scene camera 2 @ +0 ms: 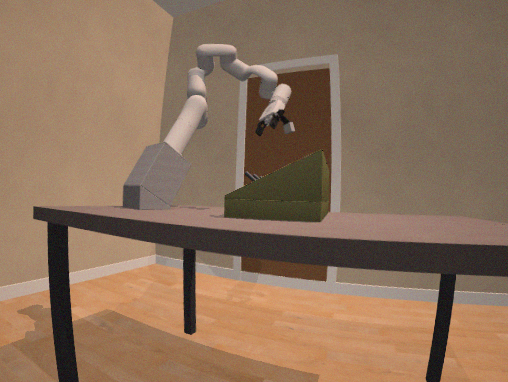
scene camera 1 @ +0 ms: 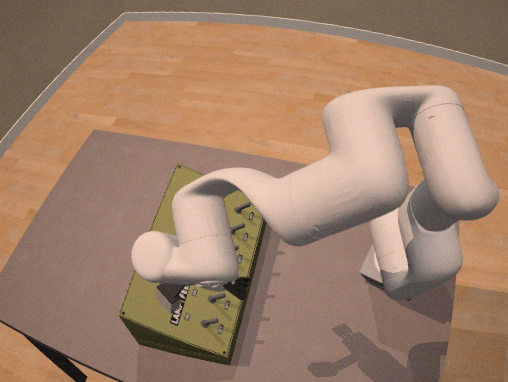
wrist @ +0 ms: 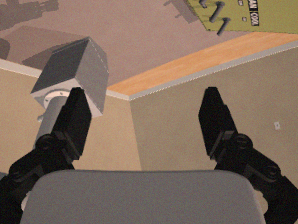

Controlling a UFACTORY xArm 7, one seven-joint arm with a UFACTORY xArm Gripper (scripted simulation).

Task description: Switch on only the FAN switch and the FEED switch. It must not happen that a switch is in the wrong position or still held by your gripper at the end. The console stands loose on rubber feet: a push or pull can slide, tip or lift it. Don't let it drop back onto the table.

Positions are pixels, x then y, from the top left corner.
Scene:
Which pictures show the gripper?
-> Scene camera 2, scene camera 1 and the wrist view: all of them.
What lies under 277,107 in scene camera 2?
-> The gripper.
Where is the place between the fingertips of the gripper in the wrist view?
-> At 144,101

